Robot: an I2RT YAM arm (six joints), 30 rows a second.
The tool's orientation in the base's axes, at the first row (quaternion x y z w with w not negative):
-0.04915 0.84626 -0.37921 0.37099
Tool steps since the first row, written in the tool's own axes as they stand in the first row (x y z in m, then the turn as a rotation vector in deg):
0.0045 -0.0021 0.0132 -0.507 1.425 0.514
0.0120 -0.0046 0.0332 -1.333 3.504 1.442
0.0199 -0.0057 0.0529 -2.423 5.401 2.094
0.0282 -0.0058 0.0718 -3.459 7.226 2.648
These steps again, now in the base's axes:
0.0051 -0.0111 -0.0070 0.989 0.882 -0.892
0.0125 -0.0277 -0.0185 2.613 2.092 -2.220
0.0197 -0.0433 -0.0310 4.208 3.437 -3.148
0.0263 -0.0578 -0.0441 5.684 4.771 -4.016

